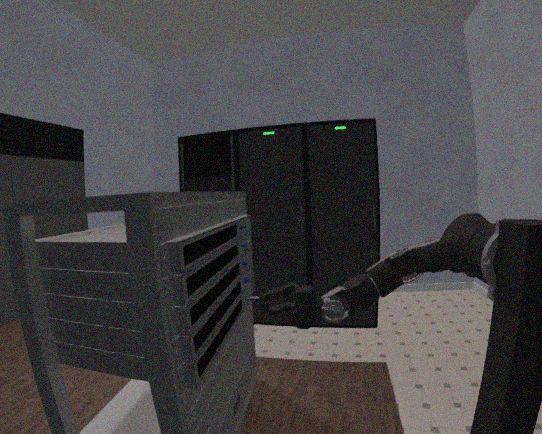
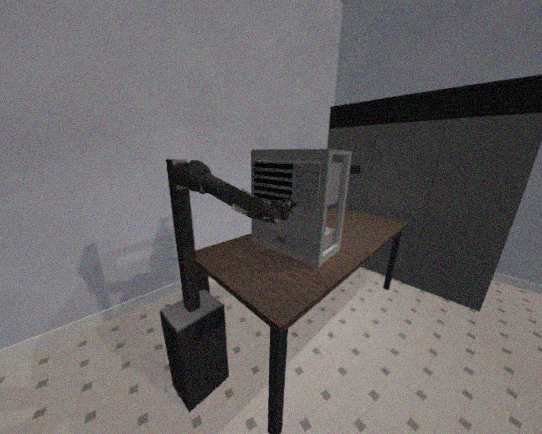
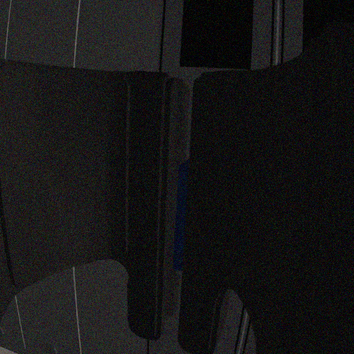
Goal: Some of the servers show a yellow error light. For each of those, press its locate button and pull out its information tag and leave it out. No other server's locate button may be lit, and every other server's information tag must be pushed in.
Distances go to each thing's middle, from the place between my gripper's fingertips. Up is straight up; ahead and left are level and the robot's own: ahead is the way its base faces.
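Scene:
Relative to the arm pedestal [image 2: 197,355], my hand is far above it, far to the right of it and far past it.

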